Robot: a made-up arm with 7 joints.
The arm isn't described. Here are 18 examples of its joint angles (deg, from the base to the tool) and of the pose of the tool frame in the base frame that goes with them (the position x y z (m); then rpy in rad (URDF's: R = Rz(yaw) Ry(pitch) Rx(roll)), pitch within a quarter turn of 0, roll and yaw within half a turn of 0).
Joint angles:
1: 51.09 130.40 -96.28 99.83 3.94 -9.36 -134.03
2: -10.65 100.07 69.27 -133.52 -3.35 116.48 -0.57
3: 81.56 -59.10 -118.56 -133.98 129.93 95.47 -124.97
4: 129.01 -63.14 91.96 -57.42 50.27 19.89 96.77
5: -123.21 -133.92 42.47 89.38 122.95 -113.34 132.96
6: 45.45 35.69 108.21 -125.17 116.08 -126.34 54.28
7: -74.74 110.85 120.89 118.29 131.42 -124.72 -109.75
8: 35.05 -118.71 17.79 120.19 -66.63 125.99 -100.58
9: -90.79 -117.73 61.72 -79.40 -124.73 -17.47 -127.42
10: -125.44 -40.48 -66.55 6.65 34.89 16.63 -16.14
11: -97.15 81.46 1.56 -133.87 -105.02 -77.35 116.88
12: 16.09 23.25 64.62 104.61 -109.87 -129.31 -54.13
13: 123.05 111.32 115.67 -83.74 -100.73 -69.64 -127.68
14: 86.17 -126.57 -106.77 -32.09 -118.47 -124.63 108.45
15: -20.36 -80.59 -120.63 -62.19 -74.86 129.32 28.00
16: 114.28 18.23 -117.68 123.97 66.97 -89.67 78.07
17: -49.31 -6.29 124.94 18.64 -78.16 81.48 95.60
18: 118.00 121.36 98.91 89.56 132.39 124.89 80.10
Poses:
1: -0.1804 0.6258 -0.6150 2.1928 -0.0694 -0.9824
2: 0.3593 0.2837 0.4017 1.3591 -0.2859 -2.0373
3: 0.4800 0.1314 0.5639 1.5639 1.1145 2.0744
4: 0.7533 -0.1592 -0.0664 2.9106 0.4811 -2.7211
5: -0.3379 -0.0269 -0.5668 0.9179 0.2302 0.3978
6: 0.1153 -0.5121 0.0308 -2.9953 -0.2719 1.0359
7: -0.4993 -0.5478 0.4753 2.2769 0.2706 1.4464
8: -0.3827 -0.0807 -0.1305 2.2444 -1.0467 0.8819
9: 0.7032 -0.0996 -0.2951 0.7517 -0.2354 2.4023
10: -0.3493 -0.4472 -0.1082 2.6399 0.0754 -0.6143
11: 0.3430 -0.2290 0.1103 2.1082 0.3948 1.7931
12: 0.4173 0.0326 -0.1490 0.0966 -0.6891 -0.9038
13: -0.4196 0.1173 0.6441 1.4905 1.1600 -0.5189
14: -0.0243 0.5759 -0.2444 0.5813 -0.4657 -2.5417
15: -0.1690 -0.2197 -0.3758 -0.8914 0.8437 0.7301
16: 0.4199 0.4852 0.0448 1.2619 -0.4086 0.5961
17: 0.3260 -0.4067 0.3521 2.7918 -0.0785 0.3416
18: -0.3088 -0.1523 -0.2591 -0.7518 -0.8437 2.1857
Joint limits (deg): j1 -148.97..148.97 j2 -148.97..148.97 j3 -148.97..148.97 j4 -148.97..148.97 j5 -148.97..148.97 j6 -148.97..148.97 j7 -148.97..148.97
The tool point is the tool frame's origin. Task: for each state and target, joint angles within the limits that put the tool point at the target. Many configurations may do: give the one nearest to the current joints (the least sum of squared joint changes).
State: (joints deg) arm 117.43 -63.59 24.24 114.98 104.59 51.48 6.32
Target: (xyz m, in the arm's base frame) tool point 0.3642 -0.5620 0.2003
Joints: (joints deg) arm 147.55 -76.43 15.73 107.36 102.13 34.20 16.96
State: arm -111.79 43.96 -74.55 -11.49 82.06 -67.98 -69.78
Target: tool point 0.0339 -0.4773 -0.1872
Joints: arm -109.81 38.99 -74.63 -18.31 95.04 -64.84 -63.18
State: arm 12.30 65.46 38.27 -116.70 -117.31 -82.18 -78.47
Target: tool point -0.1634 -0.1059 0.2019
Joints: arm 13.23 58.92 24.67 -137.15 -133.59 -83.73 -77.56
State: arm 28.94 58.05 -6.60 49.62 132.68 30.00 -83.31
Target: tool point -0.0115 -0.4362 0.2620
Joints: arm 46.00 52.09 3.89 28.65 148.97 24.76 -74.51
